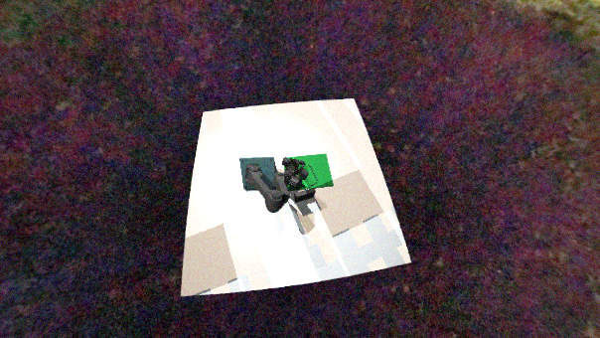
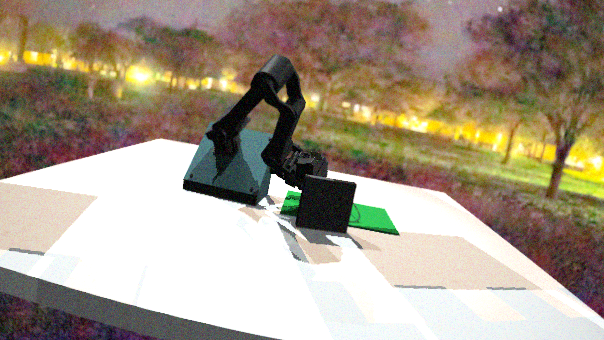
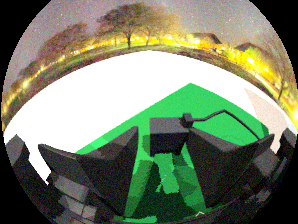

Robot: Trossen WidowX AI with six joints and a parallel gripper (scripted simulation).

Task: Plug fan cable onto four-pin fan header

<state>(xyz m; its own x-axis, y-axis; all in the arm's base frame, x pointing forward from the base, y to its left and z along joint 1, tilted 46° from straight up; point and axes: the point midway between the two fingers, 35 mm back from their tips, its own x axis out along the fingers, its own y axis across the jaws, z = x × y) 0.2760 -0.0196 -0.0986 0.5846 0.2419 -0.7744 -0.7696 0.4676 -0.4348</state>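
The dark plug lies 10 mm to the right of my gripper tip and 10 mm below it. The rest, counted from my gripper tip: black fan 230 mm to the right, 30 mm above; then green board 60 mm to the right, 50 mm below, 40 mm ahead.
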